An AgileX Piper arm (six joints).
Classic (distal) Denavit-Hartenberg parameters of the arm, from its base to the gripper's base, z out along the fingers. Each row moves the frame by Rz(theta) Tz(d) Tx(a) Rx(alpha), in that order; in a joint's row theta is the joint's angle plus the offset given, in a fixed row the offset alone. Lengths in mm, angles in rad.
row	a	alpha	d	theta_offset
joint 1	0	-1.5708	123	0
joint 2	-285.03	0	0	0.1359
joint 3	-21.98	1.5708	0	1.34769
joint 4	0	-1.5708	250.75	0
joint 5	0	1.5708	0	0
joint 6	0	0	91	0
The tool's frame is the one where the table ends.
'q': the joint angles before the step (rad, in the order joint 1, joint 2, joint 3, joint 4, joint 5, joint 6). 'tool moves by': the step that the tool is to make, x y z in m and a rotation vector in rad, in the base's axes. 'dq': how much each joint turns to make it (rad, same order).
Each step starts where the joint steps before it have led.
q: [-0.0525 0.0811 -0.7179 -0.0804 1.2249 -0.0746]
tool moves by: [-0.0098 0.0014 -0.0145 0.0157 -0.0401 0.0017]
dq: [0.0000 -0.0861 0.0470 0.0104 0.0007 0.0114]
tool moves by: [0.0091 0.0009 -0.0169 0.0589 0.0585 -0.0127]
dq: [0.0001 -0.0021 0.0666 0.0161 0.0000 0.0498]
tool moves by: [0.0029 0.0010 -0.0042 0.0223 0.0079 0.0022]
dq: [0.0003 -0.0003 0.0188 0.0134 -0.0088 0.0137]
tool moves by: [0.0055 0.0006 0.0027 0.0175 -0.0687 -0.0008]
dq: [-0.0003 0.0000 0.0144 0.0093 -0.0816 0.0178]
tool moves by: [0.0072 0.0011 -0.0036 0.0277 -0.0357 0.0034]
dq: [-0.0002 0.0001 0.0340 0.0174 -0.0679 0.0185]
